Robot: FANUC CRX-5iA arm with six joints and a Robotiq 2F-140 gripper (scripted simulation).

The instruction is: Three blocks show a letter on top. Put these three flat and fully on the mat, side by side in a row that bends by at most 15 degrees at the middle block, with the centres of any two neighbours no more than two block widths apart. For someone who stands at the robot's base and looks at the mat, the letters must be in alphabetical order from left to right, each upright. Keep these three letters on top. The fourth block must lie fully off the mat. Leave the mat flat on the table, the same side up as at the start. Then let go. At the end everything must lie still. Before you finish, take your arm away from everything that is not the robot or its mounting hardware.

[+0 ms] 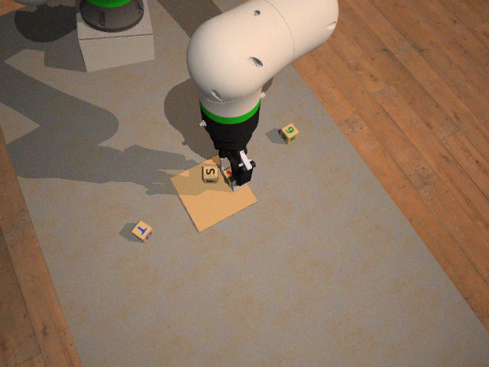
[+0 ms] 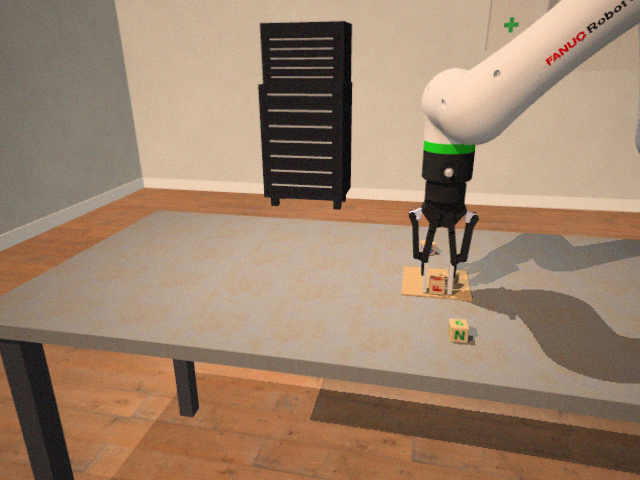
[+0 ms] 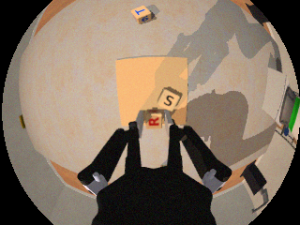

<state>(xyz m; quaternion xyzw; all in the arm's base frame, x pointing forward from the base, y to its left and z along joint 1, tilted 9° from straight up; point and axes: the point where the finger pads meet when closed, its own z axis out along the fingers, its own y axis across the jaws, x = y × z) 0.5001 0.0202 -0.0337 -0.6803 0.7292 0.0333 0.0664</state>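
My hand is 4 cm to the left of the S block, 3 cm past it and 2 cm above it. The rest, counted from my hand: tan mat (5 cm to the right, 4 cm below); green-marked block (17 cm to the left, 2 cm below, 2 cm behind).
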